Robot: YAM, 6 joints.
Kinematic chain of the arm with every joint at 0, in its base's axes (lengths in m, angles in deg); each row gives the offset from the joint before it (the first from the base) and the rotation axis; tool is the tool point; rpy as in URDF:
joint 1: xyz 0 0 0.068 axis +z
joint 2: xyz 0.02 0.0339 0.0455 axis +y
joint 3: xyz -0.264 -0.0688 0 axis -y
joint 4: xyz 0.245 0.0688 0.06 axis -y
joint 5: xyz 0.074 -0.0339 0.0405 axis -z
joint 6: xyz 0.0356 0 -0.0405 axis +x
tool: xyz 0 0 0 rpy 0 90 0
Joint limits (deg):
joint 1: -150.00..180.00
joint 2: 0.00..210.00
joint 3: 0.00..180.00
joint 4: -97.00..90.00
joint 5: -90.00..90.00
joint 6: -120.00..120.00
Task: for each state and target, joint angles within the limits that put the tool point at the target. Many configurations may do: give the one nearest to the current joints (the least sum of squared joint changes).
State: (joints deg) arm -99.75 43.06 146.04 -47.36 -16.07 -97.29
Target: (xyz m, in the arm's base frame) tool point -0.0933 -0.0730 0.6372
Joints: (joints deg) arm -142.87 73.41 134.04 -45.95 -3.03 -97.29
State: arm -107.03 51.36 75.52 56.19 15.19 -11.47
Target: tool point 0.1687 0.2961 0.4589
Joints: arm -121.17 7.03 85.31 67.48 14.50 -11.47
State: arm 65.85 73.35 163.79 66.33 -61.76 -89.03
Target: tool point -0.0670 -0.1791 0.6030
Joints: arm 79.08 82.82 179.02 89.86 -63.45 -89.03
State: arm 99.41 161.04 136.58 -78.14 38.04 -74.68
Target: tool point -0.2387 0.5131 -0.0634
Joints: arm 116.82 183.80 155.80 -40.85 31.25 -74.68
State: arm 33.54 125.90 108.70 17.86 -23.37 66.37
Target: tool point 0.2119 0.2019 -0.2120
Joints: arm 40.87 172.85 72.59 7.56 -23.21 66.37
